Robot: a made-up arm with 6 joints.
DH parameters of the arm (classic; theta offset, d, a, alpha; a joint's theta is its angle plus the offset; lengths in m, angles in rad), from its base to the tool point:
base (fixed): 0 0.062 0 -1.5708
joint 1: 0 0.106 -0.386 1.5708
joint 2: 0 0.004 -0.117 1.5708
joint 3: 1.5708 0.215 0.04 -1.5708
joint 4: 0 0.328 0.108 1.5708
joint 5: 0 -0.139 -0.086 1.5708
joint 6: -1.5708 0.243 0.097 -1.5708
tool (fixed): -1.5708 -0.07 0 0
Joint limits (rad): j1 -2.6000..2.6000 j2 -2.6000..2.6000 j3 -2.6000..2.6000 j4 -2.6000..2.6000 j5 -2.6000..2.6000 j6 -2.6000..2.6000
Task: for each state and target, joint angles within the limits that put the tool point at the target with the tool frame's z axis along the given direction. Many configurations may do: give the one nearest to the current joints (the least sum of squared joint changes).
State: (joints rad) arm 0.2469 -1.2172 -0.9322 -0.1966 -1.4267 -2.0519
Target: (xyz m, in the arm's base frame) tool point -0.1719 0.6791 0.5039 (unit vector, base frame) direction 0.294 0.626 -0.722
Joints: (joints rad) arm 1.1175 -1.8692 -0.3367 0.3873 -1.4573 -2.4474
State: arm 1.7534 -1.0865 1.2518 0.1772 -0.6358 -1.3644
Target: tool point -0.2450 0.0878 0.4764 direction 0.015 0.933 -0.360
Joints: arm 1.5166 -1.0428 1.7169 -0.5461 -0.6136 -1.4201
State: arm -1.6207 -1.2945 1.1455 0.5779 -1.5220 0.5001
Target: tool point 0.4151 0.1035 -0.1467 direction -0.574 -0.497 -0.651
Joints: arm -1.8077 -0.4688 1.7985 0.0449 -1.5390 0.7343
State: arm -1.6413 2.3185 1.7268 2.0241 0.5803 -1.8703
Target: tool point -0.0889 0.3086 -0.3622 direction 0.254 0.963 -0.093
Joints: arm -1.2434 2.4529 1.6695 2.5399 1.3744 -1.2278
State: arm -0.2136 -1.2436 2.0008 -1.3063 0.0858 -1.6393
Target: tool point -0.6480 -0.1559 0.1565 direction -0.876 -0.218 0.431
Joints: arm 0.1355 -0.2795 1.1971 -2.0309 0.5857 -1.5426
